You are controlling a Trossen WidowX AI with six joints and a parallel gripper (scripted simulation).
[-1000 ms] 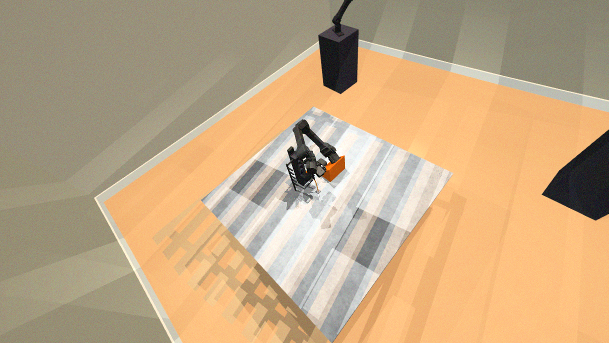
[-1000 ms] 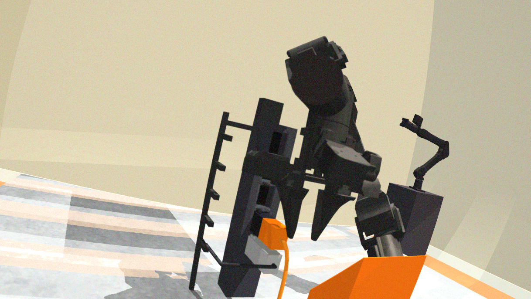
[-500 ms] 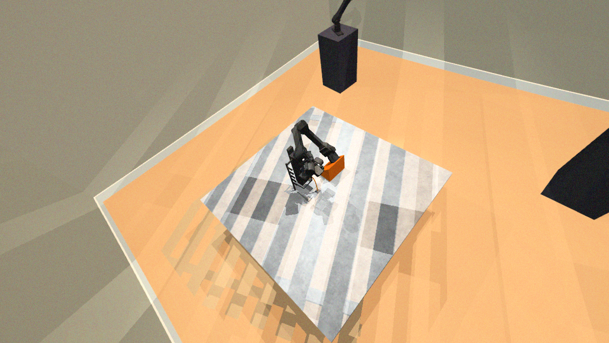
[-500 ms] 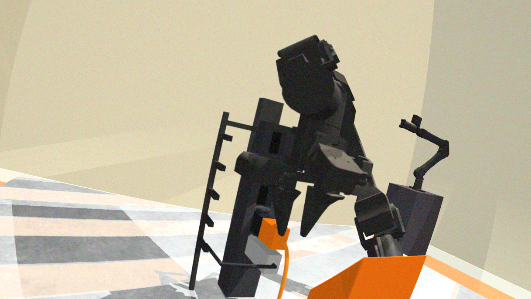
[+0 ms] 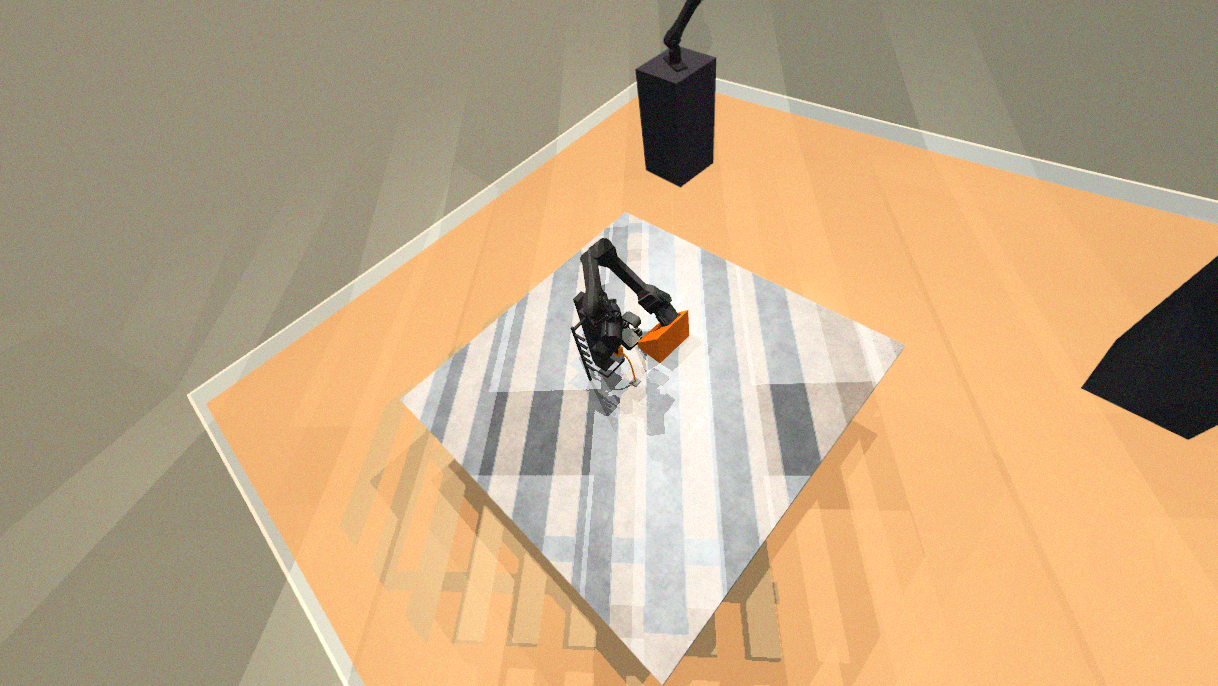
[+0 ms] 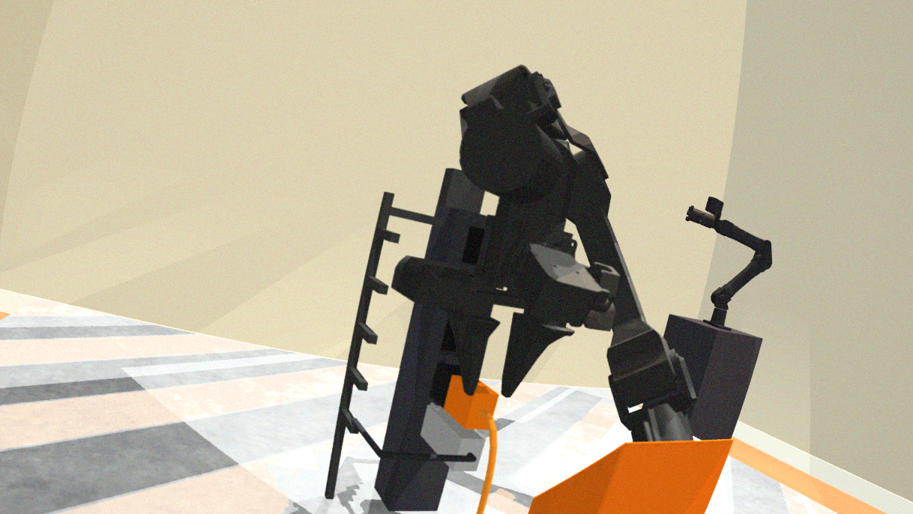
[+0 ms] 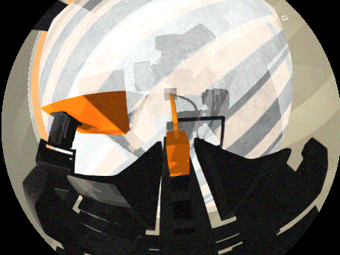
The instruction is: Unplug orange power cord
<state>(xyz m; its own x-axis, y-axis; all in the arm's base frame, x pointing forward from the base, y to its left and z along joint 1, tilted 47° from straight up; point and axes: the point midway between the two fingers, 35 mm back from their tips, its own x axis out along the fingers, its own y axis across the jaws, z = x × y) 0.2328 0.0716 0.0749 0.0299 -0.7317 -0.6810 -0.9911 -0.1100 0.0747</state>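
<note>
The orange plug lies 1 cm ahead of my gripper tip, 4 cm to the right of it and 1 cm below it.
</note>
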